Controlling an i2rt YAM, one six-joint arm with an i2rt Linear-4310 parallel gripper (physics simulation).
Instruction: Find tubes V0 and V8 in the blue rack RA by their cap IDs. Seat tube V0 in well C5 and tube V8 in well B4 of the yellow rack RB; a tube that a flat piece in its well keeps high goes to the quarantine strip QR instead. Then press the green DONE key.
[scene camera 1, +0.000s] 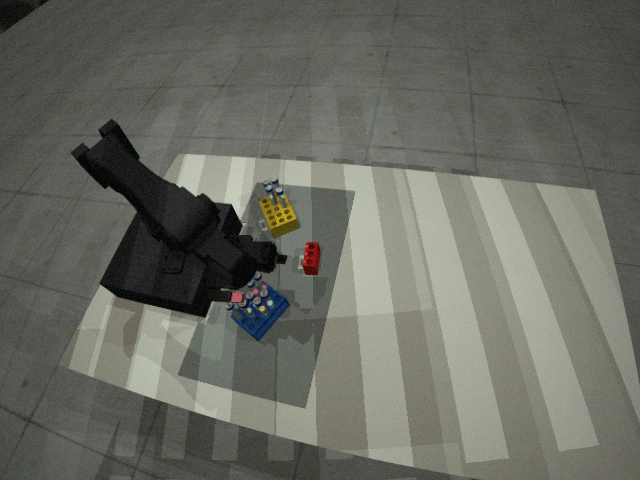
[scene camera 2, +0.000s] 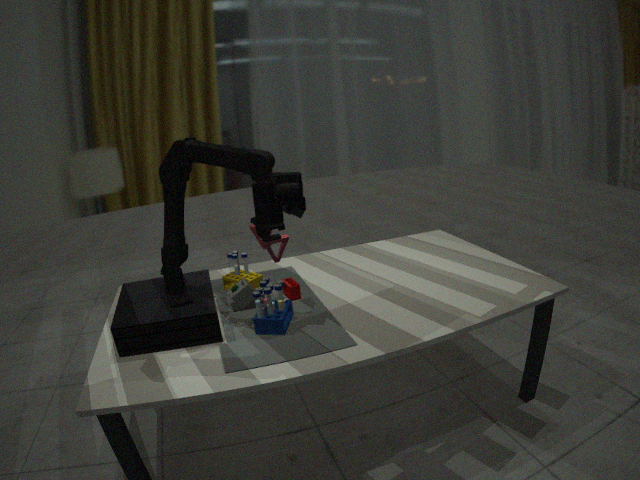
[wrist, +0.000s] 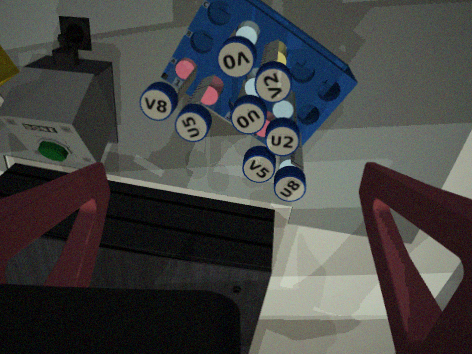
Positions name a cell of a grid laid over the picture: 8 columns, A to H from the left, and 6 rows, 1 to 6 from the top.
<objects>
my gripper: scene camera 1 D4; scene camera 2 D4; wrist D4
</objects>
